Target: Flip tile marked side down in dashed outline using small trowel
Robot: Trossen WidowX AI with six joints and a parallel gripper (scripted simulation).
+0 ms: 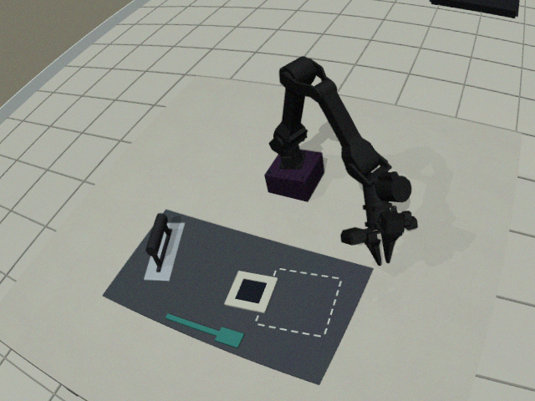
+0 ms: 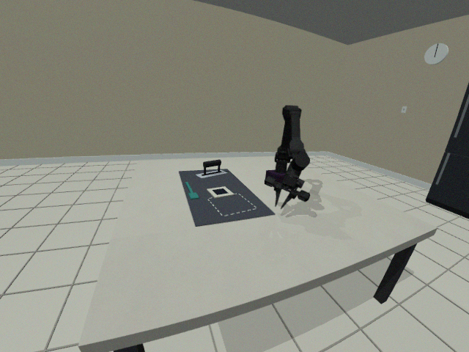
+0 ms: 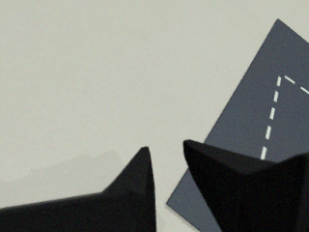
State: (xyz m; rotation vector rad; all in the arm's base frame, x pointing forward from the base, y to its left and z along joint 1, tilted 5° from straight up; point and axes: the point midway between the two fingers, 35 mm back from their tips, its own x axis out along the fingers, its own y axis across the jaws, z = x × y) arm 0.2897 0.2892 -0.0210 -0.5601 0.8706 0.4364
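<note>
The tile is 90 mm ahead of my gripper tip, 310 mm to the right of it and 50 mm below it. The rest, counted from my gripper tip: teal trowel: 220 mm ahead, 380 mm to the right, 50 mm below; dark mat: 80 mm ahead, 380 mm to the right, 70 mm below.
</note>
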